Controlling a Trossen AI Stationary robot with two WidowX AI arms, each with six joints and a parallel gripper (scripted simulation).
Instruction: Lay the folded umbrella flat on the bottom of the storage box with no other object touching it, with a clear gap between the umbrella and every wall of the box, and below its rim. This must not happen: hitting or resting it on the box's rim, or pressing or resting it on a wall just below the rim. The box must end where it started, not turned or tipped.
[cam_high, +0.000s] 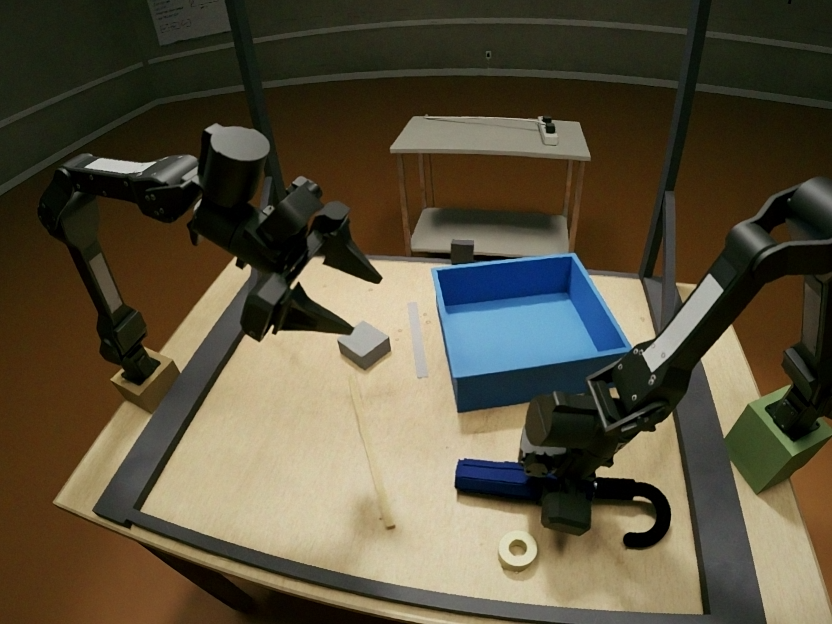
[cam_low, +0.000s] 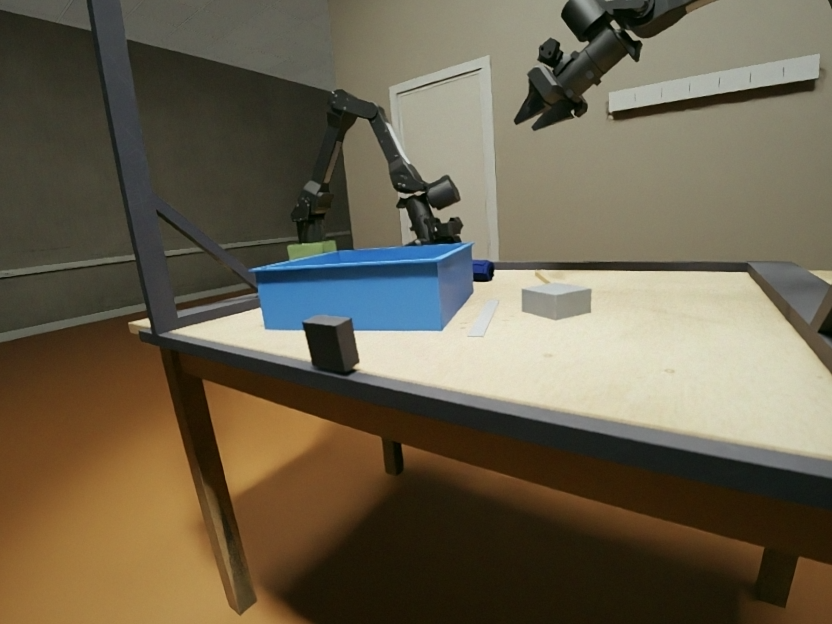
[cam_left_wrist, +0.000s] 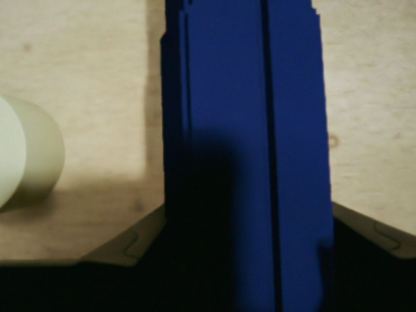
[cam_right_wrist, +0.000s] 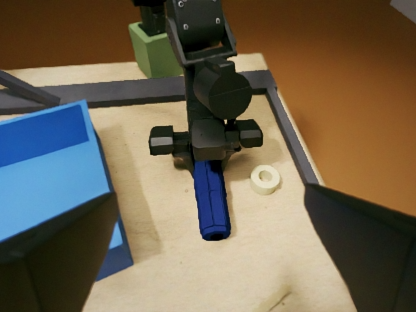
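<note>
Now: left hand 300 mm past the blue storage box, 60 mm to the left of it and 10 mm below it. Also, from my left hand: grey strip: 300 mm behind, 260 mm to the right, 40 mm below; then thin wooden stick: 40 mm behind, 280 mm to the right, 30 mm below; then umbrella: 20 mm ahead, 20 mm to the left, 10 mm below.
</note>
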